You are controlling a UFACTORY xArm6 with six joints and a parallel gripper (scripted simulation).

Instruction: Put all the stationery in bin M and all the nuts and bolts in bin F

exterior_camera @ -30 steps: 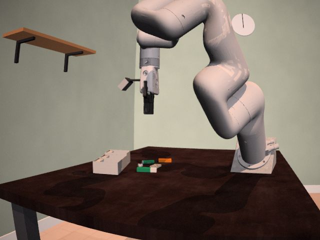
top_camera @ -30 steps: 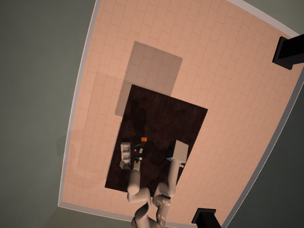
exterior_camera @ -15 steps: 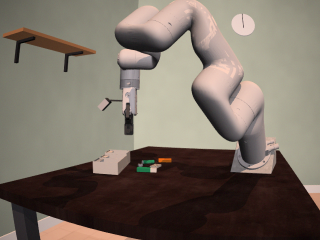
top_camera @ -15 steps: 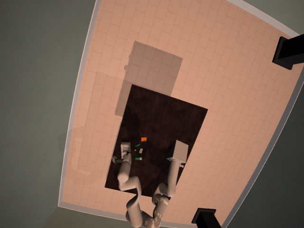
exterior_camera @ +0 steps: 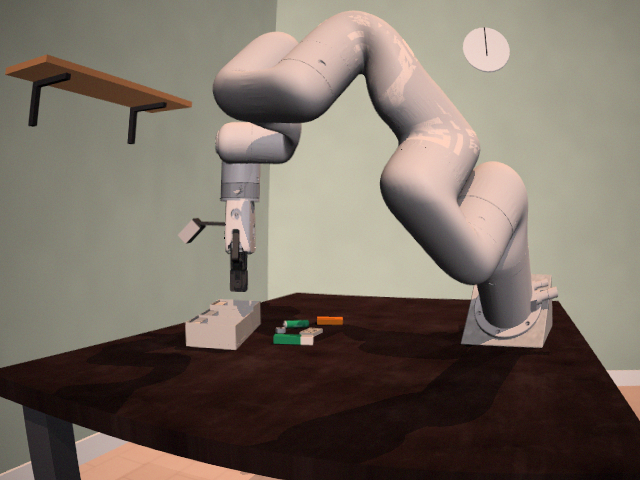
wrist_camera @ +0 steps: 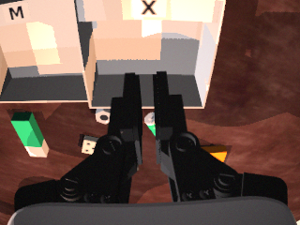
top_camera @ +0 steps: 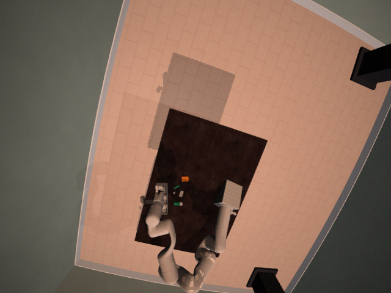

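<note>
Right now the pale double bin is 10 mm behind my hand, 80 mm to the left of it and 70 mm below it. Also, from my hand: cream domino (150 mm behind, 20 mm to the left, 80 mm below); then green cylinder (100 mm behind, 40 mm to the right, 80 mm below); then steel nut (90 mm behind, 20 mm to the left, 90 mm below).
</note>
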